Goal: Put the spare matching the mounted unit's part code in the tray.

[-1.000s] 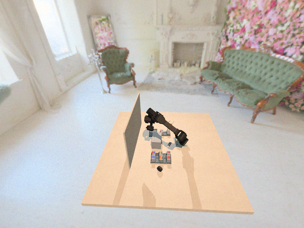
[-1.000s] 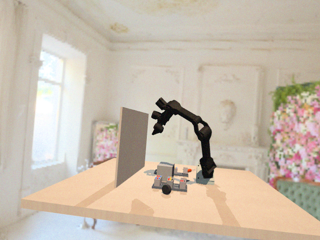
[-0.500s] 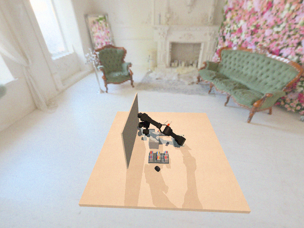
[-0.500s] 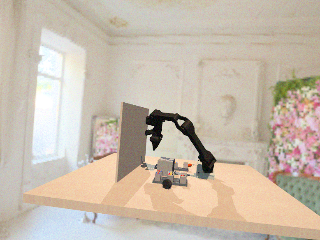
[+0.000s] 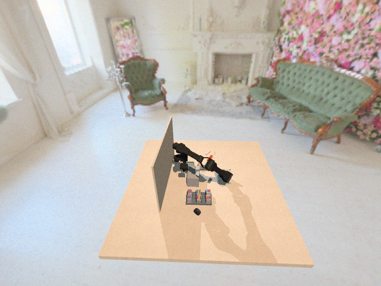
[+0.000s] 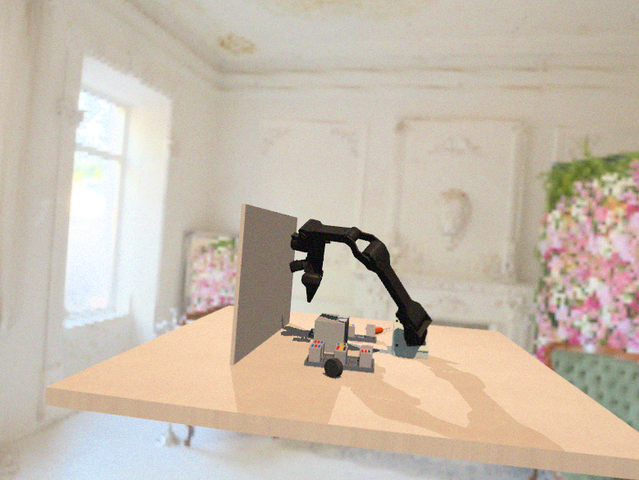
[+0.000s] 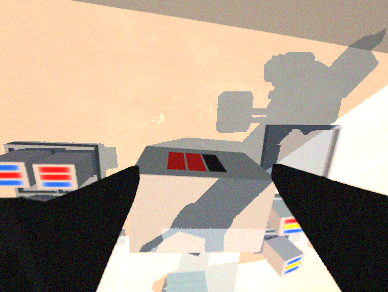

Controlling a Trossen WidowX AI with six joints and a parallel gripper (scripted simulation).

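Now: the grey spare block 25 cm to the left of my gripper tip, 17 cm behind it and 12 cm below it. Round my gripper tip: mounted unit (11 cm below, 8 cm behind, 1 cm to the left); then grey panel (14 cm ahead, 7 cm above, 4 cm to the right); then grey tray (18 cm to the right, 15 cm below, 6 cm behind).
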